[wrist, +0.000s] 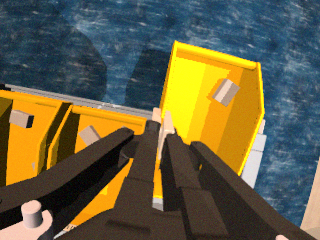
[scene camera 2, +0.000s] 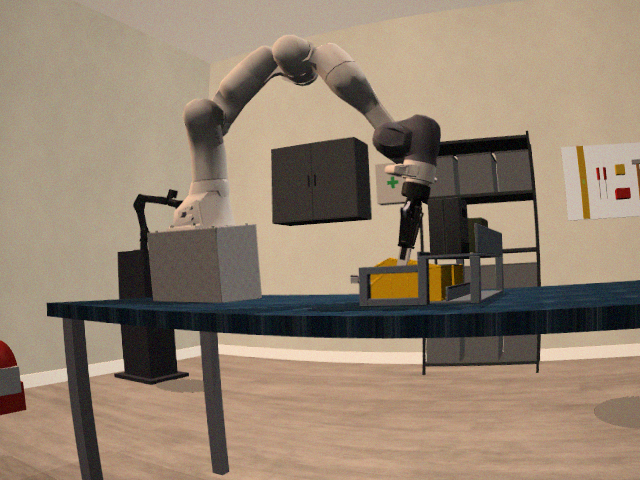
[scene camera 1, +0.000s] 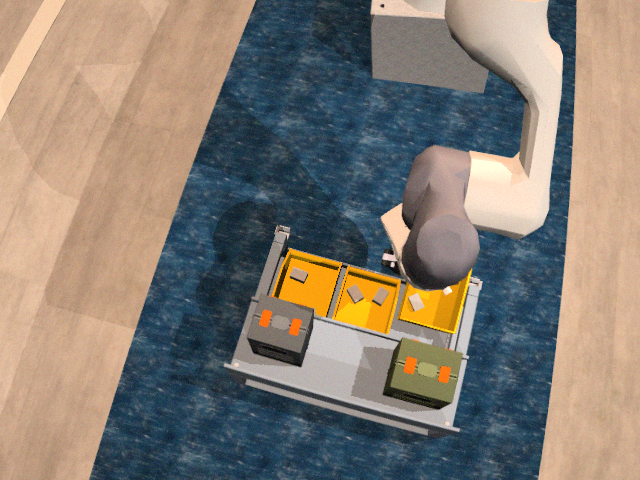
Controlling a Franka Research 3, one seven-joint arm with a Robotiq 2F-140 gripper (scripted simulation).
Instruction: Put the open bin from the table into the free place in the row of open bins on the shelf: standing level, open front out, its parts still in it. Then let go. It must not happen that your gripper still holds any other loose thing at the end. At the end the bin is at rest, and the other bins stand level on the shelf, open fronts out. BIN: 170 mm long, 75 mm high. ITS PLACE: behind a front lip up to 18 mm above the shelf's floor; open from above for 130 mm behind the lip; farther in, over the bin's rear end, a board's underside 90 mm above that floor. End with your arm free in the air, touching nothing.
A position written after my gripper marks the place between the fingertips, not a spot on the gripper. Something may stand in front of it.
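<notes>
You'd find my gripper [scene camera 2: 401, 272] in the scene, and the wrist view has the gripper too [wrist: 159, 120]. Then there's a yellow open bin [scene camera 1: 440, 311], another yellow open bin [scene camera 1: 365, 313], and a further yellow open bin [scene camera 1: 318, 290].
</notes>
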